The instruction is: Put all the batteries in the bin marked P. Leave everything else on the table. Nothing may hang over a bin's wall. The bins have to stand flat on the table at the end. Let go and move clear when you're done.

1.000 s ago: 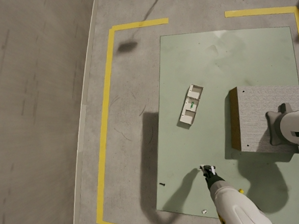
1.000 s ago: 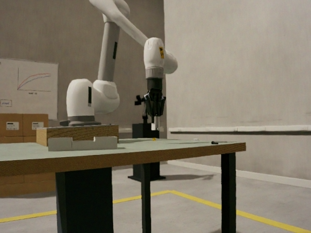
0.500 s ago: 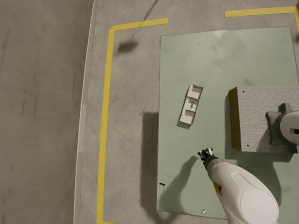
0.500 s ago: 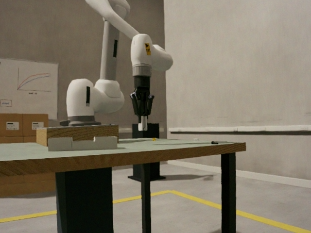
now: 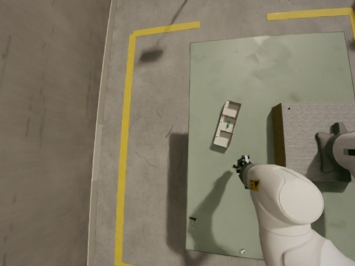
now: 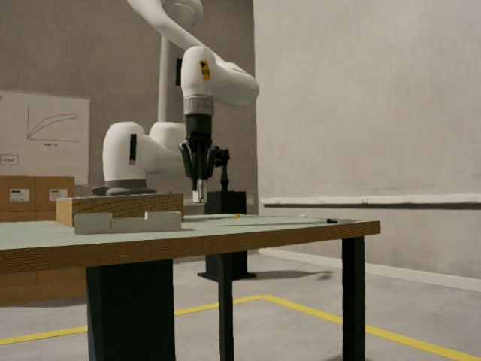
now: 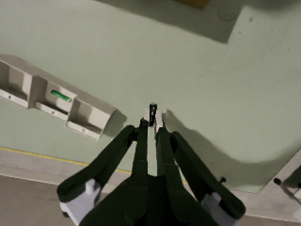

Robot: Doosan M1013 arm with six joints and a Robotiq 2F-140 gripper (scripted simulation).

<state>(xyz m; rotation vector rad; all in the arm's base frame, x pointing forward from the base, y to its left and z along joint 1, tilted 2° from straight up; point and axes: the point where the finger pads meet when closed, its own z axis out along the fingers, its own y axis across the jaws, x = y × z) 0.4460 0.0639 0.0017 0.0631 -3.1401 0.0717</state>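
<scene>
The thin green stick is 22 cm to the right of my hand, 9 cm below it and 2 cm ahead of it. The rest, counted from my hand: small black screw (30 cm to the left, 23 cm ahead, 10 cm below); then small white piece (45 cm to the left, 9 cm below, 3 cm behind); then yellow piece (32 cm to the left, 25 cm behind, 9 cm below).
</scene>
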